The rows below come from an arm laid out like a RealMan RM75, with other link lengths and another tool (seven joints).
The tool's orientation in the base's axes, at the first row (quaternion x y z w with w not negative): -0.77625 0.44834 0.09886 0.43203
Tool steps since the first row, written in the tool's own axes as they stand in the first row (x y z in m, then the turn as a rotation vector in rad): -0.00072 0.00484 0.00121 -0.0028 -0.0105 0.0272; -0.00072 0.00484 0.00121 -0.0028 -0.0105 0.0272; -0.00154 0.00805 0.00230 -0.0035 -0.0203 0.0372; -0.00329 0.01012 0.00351 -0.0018 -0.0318 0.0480; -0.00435 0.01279 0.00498 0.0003 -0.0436 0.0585
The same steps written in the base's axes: -0.00392 0.00027 -0.00316 0.0129 0.0247 -0.0089; -0.00392 0.00027 -0.00316 0.0129 0.0247 -0.0089; -0.00664 0.00088 -0.00525 0.0225 0.0349 -0.0089; -0.00899 0.00240 -0.00624 0.0350 0.0447 -0.0097; -0.01135 0.00356 -0.00812 0.0479 0.0540 -0.0103
